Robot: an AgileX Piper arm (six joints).
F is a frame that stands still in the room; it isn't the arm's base.
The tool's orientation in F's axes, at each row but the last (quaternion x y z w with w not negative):
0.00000 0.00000 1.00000 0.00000
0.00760 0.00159 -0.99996 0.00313
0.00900 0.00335 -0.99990 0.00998
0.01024 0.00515 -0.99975 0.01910
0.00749 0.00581 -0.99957 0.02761
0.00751 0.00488 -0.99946 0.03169
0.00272 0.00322 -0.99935 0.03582
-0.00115 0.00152 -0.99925 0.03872
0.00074 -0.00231 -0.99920 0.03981
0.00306 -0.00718 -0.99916 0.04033
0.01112 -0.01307 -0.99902 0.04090
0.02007 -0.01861 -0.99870 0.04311
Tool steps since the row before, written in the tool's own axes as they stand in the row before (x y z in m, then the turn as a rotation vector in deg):
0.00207 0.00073 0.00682 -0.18 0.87 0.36
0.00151 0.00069 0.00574 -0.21 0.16 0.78
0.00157 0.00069 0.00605 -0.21 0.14 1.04
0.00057 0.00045 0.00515 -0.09 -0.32 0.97
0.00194 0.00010 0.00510 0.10 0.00 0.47
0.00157 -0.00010 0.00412 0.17 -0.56 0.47
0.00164 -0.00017 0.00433 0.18 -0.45 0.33
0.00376 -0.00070 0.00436 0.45 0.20 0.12
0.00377 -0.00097 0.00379 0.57 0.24 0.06
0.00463 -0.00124 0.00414 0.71 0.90 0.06
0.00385 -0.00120 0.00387 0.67 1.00 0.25
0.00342 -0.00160 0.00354 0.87 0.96 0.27
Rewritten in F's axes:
-0.00207 -0.00073 0.00682 0.18 -0.87 0.36
-0.00159 -0.00072 0.00571 0.20 -0.16 0.78
-0.00166 -0.00076 0.00602 0.19 -0.14 1.04
-0.00066 -0.00053 0.00513 0.06 0.31 0.97
-0.00201 -0.00027 0.00507 -0.11 -0.01 0.47
-0.00163 -0.00004 0.00410 -0.21 0.54 0.47
-0.00167 0.00002 0.00432 -0.21 0.43 0.33
-0.00379 0.00039 0.00437 -0.43 -0.23 0.12
-0.00384 0.00068 0.00378 -0.55 -0.28 0.06
-0.00474 0.00092 0.00410 -0.64 -0.95 0.07
-0.00402 0.00098 0.00375 -0.59 -1.04 0.26
-0.00369 0.00142 0.00334 -0.80 -1.02 0.27

